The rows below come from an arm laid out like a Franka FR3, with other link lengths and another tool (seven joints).
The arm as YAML. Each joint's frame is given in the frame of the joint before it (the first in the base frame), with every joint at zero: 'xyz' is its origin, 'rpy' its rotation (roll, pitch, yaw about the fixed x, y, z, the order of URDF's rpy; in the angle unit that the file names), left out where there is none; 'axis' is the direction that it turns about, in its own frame. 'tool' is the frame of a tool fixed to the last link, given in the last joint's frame.
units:
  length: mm
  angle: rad
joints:
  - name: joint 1
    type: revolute
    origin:
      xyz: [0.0, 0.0, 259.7]
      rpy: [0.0, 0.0, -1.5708]
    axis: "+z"
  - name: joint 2
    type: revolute
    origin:
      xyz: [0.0, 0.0, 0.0]
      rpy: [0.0, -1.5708, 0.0]
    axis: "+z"
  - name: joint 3
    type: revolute
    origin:
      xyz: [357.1, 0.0, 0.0]
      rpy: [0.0, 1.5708, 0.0]
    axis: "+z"
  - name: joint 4
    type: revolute
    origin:
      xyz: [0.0, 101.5, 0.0]
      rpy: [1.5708, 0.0, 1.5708]
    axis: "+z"
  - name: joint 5
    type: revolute
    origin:
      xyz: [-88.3, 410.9, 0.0]
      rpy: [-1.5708, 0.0, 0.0]
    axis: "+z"
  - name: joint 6
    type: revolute
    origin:
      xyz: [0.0, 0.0, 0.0]
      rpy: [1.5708, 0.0, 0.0]
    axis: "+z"
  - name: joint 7
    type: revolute
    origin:
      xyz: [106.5, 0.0, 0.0]
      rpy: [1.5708, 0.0, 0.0]
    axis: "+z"
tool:
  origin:
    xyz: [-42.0, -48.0, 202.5]
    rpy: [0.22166, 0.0, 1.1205]
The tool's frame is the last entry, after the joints.
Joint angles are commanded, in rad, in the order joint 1, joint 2, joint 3, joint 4, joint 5, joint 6, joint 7. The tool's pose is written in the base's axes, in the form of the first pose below.
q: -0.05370, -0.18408, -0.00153, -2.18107, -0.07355, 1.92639, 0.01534
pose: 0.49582 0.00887 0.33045 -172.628 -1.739 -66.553
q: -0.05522, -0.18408, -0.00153, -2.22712, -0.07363, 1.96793, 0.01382
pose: 0.49016 0.00878 0.31147 -172.835 -1.547 -66.388
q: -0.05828, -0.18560, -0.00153, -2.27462, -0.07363, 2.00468, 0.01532
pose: 0.48229 0.00820 0.29256 -173.276 -1.248 -66.501
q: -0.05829, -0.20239, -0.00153, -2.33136, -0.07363, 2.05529, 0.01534
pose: 0.47283 0.00932 0.27775 -172.688 -1.423 -66.334
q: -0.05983, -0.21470, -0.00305, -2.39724, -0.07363, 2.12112, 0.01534
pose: 0.46253 0.00931 0.25781 -171.993 -1.586 -66.294
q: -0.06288, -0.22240, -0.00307, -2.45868, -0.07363, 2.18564, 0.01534
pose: 0.45248 0.00936 0.23809 -171.378 -1.721 -66.269
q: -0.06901, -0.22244, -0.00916, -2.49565, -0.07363, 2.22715, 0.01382
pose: 0.44631 0.00491 0.22464 -171.067 -1.667 -66.748
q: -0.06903, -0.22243, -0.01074, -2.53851, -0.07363, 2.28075, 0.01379
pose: 0.43965 0.00549 0.20963 -170.451 -1.800 -66.686
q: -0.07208, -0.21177, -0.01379, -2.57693, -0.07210, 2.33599, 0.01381
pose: 0.43398 0.00431 0.19242 -170.028 -1.737 -66.944
